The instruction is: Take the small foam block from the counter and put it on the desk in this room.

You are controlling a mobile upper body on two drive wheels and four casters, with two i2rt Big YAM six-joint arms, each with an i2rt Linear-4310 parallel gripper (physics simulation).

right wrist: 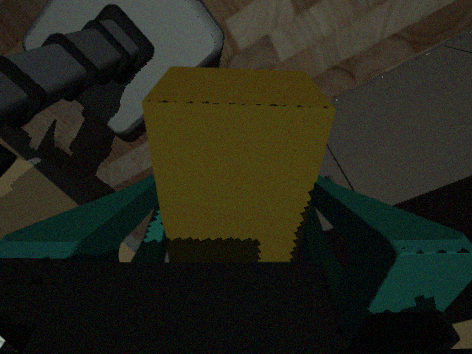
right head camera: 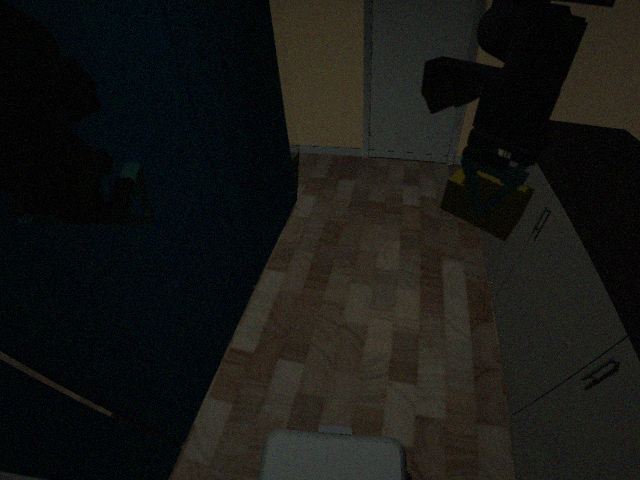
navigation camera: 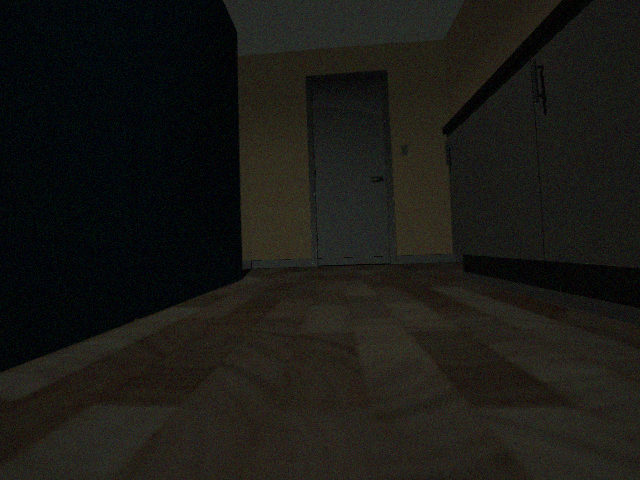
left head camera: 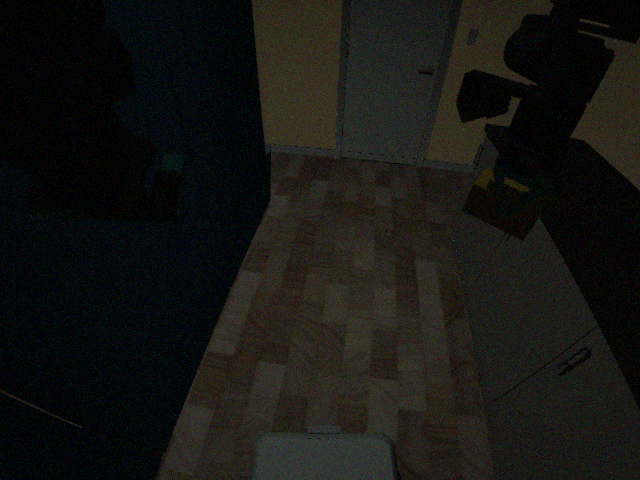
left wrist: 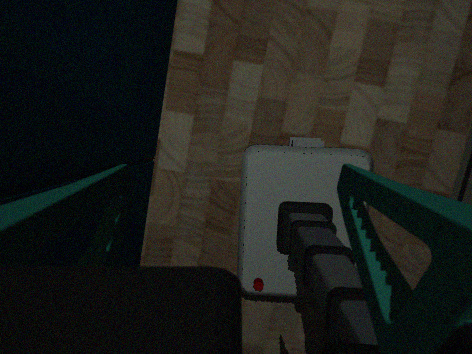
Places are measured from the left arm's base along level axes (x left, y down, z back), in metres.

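Pixels of known places: left gripper, between the fingertips: [right head camera: 119,218] [left head camera: 142,216] [left wrist: 235,175]; right gripper, between the fingertips: [right wrist: 234,177] [right head camera: 486,202] [left head camera: 504,205].
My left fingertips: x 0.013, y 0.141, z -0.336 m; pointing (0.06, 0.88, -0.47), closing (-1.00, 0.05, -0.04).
Note:
Behind a point stands the place of what it marks.
The yellow foam block [left head camera: 501,206] [right head camera: 485,209] [right wrist: 240,160] {x -0.423, y 0.138, z -0.420 m} is held in the air between the teal fingers of my right gripper [right wrist: 234,177] {x -0.442, y 0.165, z -0.402 m}, which is shut on it. It shows at the right of both head views, beside the counter front. My left gripper [left wrist: 235,175] {x 0.013, y 0.141, z -0.336 m} is open, with the robot's base and floor showing between its fingers in the left wrist view; it is dim at the left of both head views. The dark-topped counter [left head camera: 594,217] {x -1.187, y 0.500, z -0.812 m} [right head camera: 584,196] {x -1.068, y 0.500, z -0.905 m} [navigation camera: 496,87] {x -1.062, y 0.548, z -1.181 m} runs along the right. The desk does not show in these views.
A tall dark blue surface [left head camera: 129,310] {x 0.424, y 0.733, z -0.564 m} [right head camera: 134,310] {x 0.431, y 0.688, z -0.515 m} [navigation camera: 118,170] {x 0.347, y 0.913, z -1.097 m} stands along the left. A closed grey door [left head camera: 390,82] {x -0.792, y 0.620, z -2.749 m} [right head camera: 413,82] {x -0.769, y 0.657, z -2.753 m} [navigation camera: 348,170] {x -0.772, y 0.385, z -2.752 m} is in the yellow wall ahead. Grey cabinet fronts [left head camera: 537,310] {x -0.980, y 0.768, z -0.603 m} [navigation camera: 496,196] {x -1.069, y 0.997, z -1.224 m} with handles line the right. A wooden floor [navigation camera: 330,361] {x -0.280, y 1.410, z -0.787 m} runs between them.

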